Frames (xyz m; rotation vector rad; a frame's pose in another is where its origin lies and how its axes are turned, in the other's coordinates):
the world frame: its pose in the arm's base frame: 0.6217 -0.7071 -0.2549 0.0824 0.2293 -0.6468
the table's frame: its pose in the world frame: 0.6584 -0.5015 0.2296 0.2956 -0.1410 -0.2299
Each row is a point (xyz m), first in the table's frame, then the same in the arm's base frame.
Working: the table's frame: its pose in the arm's base frame: 0.8701 -1.5268 -0.1903 0.2965 0.0048 -0.9091

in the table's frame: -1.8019 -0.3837 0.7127
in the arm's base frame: -0.6265 -0.5315 0.6293
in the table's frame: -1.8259 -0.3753 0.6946
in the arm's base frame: -0.6326 -0.5035 0.6171
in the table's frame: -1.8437 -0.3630 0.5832
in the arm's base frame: -0.6206 -0.4541 0.5156
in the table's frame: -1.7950 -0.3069 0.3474
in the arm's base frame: -0.5184 -0.3993 0.2973
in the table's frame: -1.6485 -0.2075 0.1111
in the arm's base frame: -0.3222 -0.3954 0.0767
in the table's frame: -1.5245 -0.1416 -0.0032
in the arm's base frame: -0.1806 -0.4244 -0.0324
